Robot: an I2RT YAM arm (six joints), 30 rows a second.
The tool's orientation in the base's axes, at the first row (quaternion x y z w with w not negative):
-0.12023, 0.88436, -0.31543, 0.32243
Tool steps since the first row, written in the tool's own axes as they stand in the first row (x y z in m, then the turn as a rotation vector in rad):
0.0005, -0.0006, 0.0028, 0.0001, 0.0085, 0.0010
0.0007, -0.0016, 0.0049, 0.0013, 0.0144, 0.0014
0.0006, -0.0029, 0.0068, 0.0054, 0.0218, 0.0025
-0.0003, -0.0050, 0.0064, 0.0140, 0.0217, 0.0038
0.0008, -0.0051, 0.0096, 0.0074, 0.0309, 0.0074
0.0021, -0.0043, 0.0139, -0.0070, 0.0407, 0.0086
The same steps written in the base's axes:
0.0014, -0.0020, -0.0015, 0.0005, 0.0060, -0.0060
0.0026, -0.0039, -0.0022, -0.0002, 0.0099, -0.0106
0.0040, -0.0058, -0.0025, -0.0027, 0.0134, -0.0180
0.0044, -0.0068, -0.0005, -0.0084, 0.0091, -0.0230
0.0056, -0.0089, -0.0028, -0.0012, 0.0172, -0.0277
0.0074, -0.0109, -0.0065, 0.0105, 0.0302, -0.0275

